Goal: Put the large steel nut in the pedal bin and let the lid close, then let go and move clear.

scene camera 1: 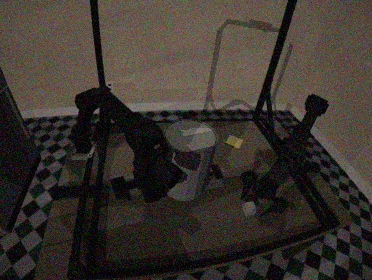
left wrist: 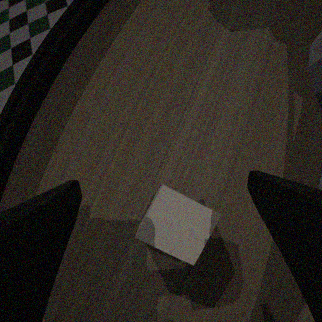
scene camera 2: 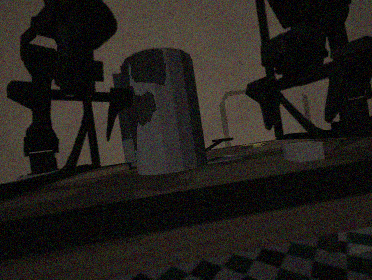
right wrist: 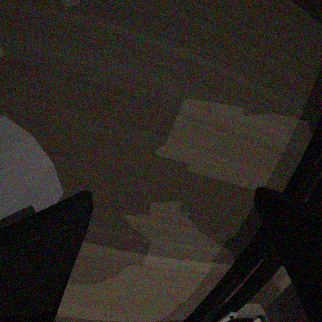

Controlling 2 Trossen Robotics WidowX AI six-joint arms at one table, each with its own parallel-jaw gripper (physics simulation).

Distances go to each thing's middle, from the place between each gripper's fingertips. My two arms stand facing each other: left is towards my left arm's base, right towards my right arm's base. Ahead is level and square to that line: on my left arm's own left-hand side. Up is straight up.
Labels:
Right now my left hand is 2 cm past the small pale cube (scene camera 2: 304, 151), 2 cm to the right of it and 4 cm above it. The rest, counted from my left hand: pale round lid (scene camera 1: 190, 136) (17 cm behind, 21 cm to the right, 18 cm above); then bin wall (scene camera 2: 165, 118) (17 cm behind, 21 cm to the right, 7 cm above).
The bin wall is 150 mm to the left of my right hand, 110 mm behind it and 40 mm above it. The rest, counted from my right hand: pale round lid: 150 mm to the left, 150 mm above, 110 mm behind; then small pale cube: 390 mm to the left, 70 mm below, 30 mm ahead.

